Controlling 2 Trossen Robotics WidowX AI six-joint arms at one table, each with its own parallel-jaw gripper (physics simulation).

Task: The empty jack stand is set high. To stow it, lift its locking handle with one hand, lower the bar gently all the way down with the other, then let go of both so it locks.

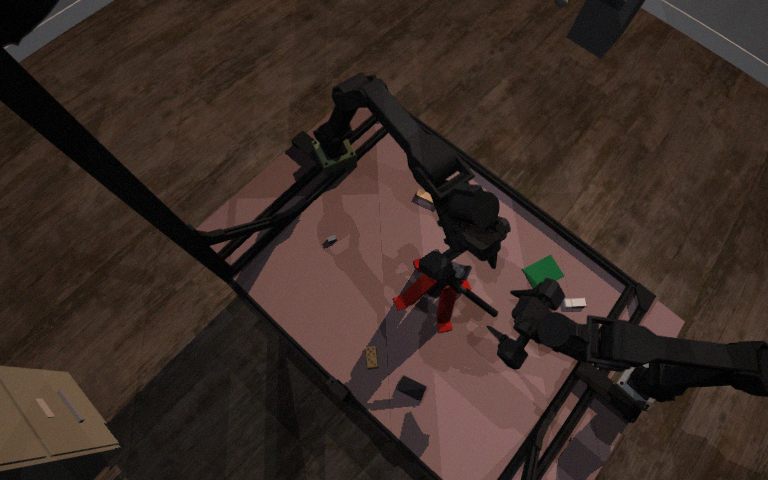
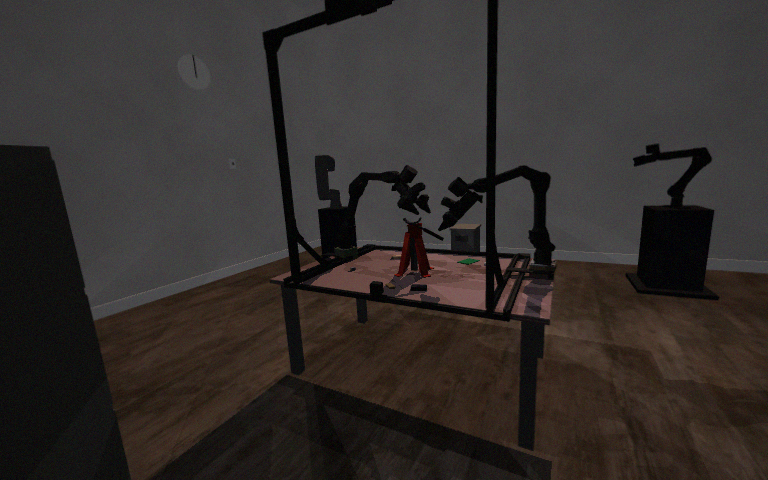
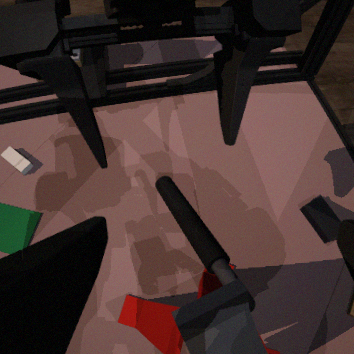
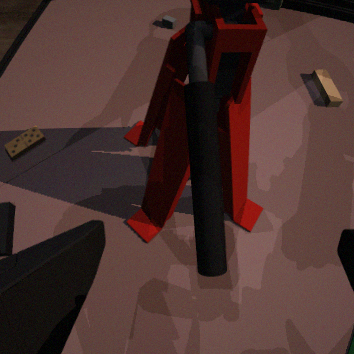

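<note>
The red jack stand [image 1: 446, 305] [image 2: 406, 254] [image 4: 239, 160] stands upright on the table. Its dark saddle [image 2: 412, 220] sits close above the red collar, and a dark bar [image 2: 414, 258] shows low between the legs. The black locking handle [image 1: 477, 300] [image 2: 433, 233] [image 3: 192, 220] [image 4: 206, 180] slopes outward and down from the top. My left gripper [image 1: 471, 261] [image 2: 423, 212] [image 3: 223, 230] is open and empty above the stand. My right gripper [image 1: 501, 310] [image 3: 169, 154] [image 4: 222, 237] is open near the handle's free end, its tips apart from it.
A green block [image 1: 543, 270] and a white block [image 1: 574, 304] lie near the right arm. A domino [image 1: 371, 357] [image 4: 25, 143] and a dark block [image 1: 411, 388] lie toward the front. A wooden block [image 4: 327, 88] lies behind the stand. Black frame rails [image 1: 283, 339] border the table.
</note>
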